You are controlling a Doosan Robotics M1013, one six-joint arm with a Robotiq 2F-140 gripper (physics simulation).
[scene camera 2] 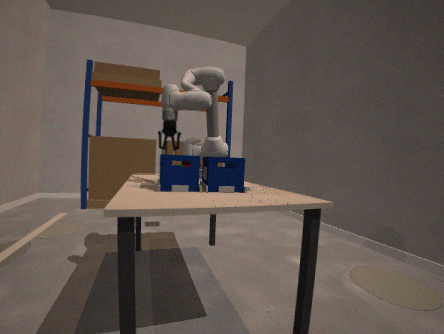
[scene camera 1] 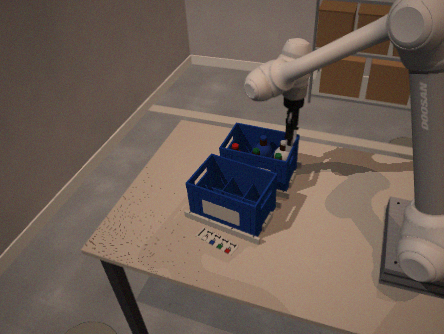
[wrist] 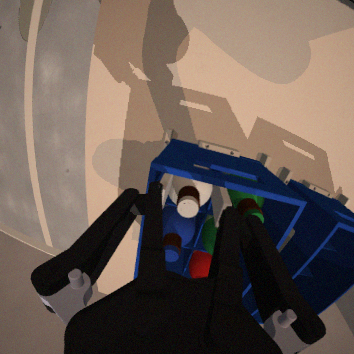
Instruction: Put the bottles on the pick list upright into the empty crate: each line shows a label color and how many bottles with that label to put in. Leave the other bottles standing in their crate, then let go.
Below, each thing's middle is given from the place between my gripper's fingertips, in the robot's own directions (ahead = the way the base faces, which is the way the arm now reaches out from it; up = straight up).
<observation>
Now: hand 12 cm short of the blue bottle (wrist: 177, 230) and 6 cm above it.
</observation>
